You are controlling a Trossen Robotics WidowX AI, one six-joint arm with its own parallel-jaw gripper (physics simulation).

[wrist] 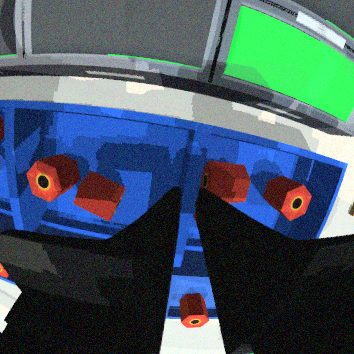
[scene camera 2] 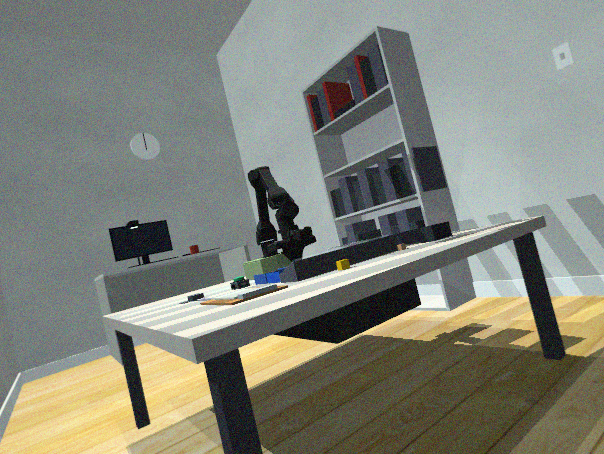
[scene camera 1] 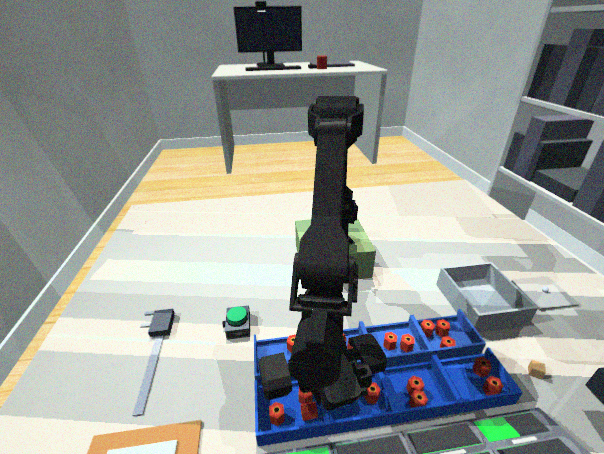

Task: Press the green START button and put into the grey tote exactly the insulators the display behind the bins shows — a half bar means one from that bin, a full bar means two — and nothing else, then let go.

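Places are measured from the arm's base along level axes (x ahead, y left, z up), in metres.
Where they show: gripper, fingertip midpoint: (wrist: 187,194) (scene camera 1: 322,401); arm's base at its link origin: (scene camera 2: 270,256).
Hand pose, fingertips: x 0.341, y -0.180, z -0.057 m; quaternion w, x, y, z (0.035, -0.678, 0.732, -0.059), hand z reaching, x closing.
Note:
Each offset is from my fingertips to the top centre of the thing. "*": to the spot under its first point.
My gripper (scene camera 1: 327,400) (wrist: 187,194) is shut, low over the divider between the front-left bin and its neighbour; no insulator shows between its tips. In the front-left bin, one orange-red insulator @[dy -0.074, dx -0.010, dz +0.003 m] (scene camera 1: 276,413) (wrist: 290,197) and one lying insulator @[dy -0.024, dx +0.003, dz +0.002 m] (scene camera 1: 309,410) (wrist: 227,182) show; another insulator @[dy -0.020, dx -0.024, dz +0.003 m] (scene camera 1: 305,395) is partly hidden. The neighbouring bin holds an insulator @[dy +0.086, dx +0.012, dz +0.003 m] (scene camera 1: 372,392) (wrist: 52,177) and one lying over (wrist: 100,195). The blue bins @[dy +0.054, dx +0.006, dz +0.007 m] (scene camera 1: 350,425) (wrist: 125,125) stand before the display (scene camera 1: 417,440) (wrist: 117,30), whose cell facing the front-left bin is green. The grey tote @[dy +0.428, dx -0.097, dz +0.027 m] (scene camera 1: 505,317) looks empty. The START button @[dy -0.099, dx -0.225, dz +0.014 m] (scene camera 1: 237,316) (scene camera 2: 240,280) is green.
A green block (scene camera 1: 362,250) (scene camera 2: 267,265) stands by the arm's base. A caliper @[dy -0.281, dx -0.213, dz -0.007 m] (scene camera 1: 161,322) lies left of the button, a clipboard @[* dy -0.275, dx -0.052, dz -0.021 m] (scene camera 1: 145,437) at the near left. A clear lid @[dy +0.595, dx -0.069, dz -0.019 m] (scene camera 1: 557,295) is beside the tote. A wooden block (scene camera 1: 537,369) (scene camera 2: 401,247) and a yellow block @[dy -0.030, dx +0.214, dz +0.001 m] (scene camera 2: 342,264) show.

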